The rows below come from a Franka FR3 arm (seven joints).
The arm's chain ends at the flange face. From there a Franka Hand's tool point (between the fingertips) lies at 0.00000 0.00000 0.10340 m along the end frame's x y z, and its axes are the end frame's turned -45 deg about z.
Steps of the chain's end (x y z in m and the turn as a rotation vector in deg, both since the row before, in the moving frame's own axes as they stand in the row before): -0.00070, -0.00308, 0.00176, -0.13, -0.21, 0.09; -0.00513, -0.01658, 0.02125, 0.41, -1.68, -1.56
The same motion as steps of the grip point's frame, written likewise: 0.00125, -0.00278, 0.00176, 0.06, -0.24, 0.09; 0.00644, -0.01800, 0.02120, 1.48, -0.90, -1.56
